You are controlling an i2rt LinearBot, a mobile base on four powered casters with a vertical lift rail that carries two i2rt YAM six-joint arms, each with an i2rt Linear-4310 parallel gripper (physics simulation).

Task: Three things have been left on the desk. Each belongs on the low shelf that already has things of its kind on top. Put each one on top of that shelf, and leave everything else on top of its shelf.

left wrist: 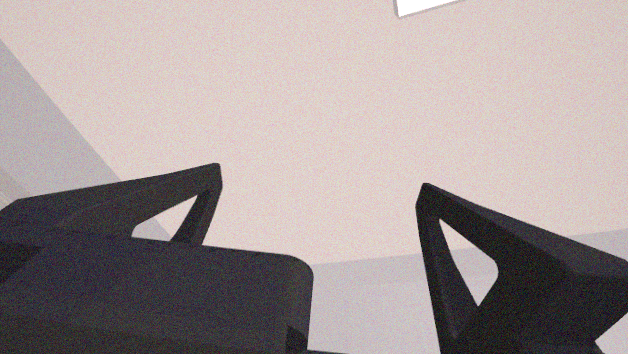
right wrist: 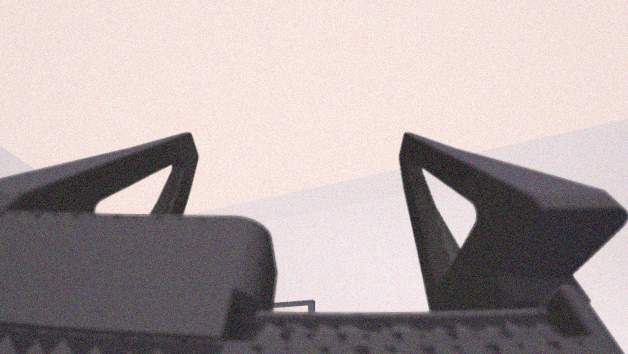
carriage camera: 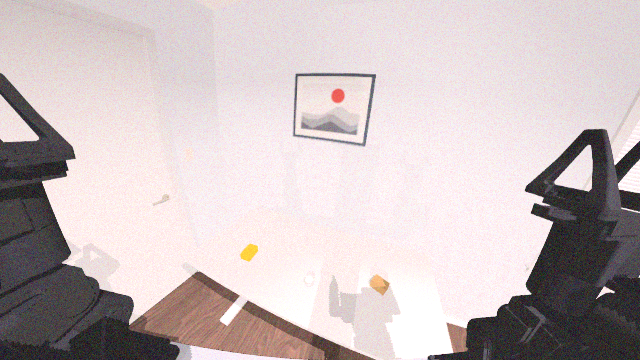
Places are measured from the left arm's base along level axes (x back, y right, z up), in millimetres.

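Pixels of known places: left gripper, fingertip midpoint: (left wrist: 319, 184); right gripper, fingertip midpoint: (right wrist: 297, 144) (carriage camera: 625, 134); left arm's base at its link origin: (carriage camera: 119, 359).
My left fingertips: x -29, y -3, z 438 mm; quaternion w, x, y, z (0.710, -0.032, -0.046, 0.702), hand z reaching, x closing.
Observation:
For each thing: its top centre in the pictures, then the offset to it from my left fingertips. "spot": a spot on its surface instead. Level surfaces: height alone.
- yellow block at its top centre: (carriage camera: 249, 249) dx -681, dy -63, dz -862 mm
- white desk at its surface level: dz -906 mm
- small whitish round thing at its top centre: (carriage camera: 309, 279) dx -519, dy +336, dz -883 mm
- orange-brown block at its top centre: (carriage camera: 380, 281) dx -502, dy +738, dz -857 mm
- door with a handle, surface spot: (carriage camera: 161, 200) spot: dx -890, dy -849, dz -696 mm
- Wooden floor at its surface level: dz -1627 mm
A yellow block (carriage camera: 249, 252) lies at the far left of the white desk (carriage camera: 420, 320) in the carriage view. A small whitish round thing (carriage camera: 309, 279), faint against the desk, lies near the middle. An orange-brown block (carriage camera: 379, 284) lies to the right, beside the arm shadows. My left gripper (left wrist: 319, 184) is open and empty; it is raised at the left edge of the carriage view, partly cut off. My right gripper (right wrist: 297, 144) is open and empty, raised at the right edge of the carriage view. Both are well apart from the desk things. The low shelves do not show.
A framed picture (carriage camera: 294, 105) (right wrist: 312, 305) hangs on the wall behind the desk. A door with a handle (carriage camera: 161, 200) is at the left. Wooden floor (carriage camera: 200, 315) and a white desk leg (carriage camera: 233, 311) show below the desk's front edge. Both wrist views face the ceiling and upper walls.

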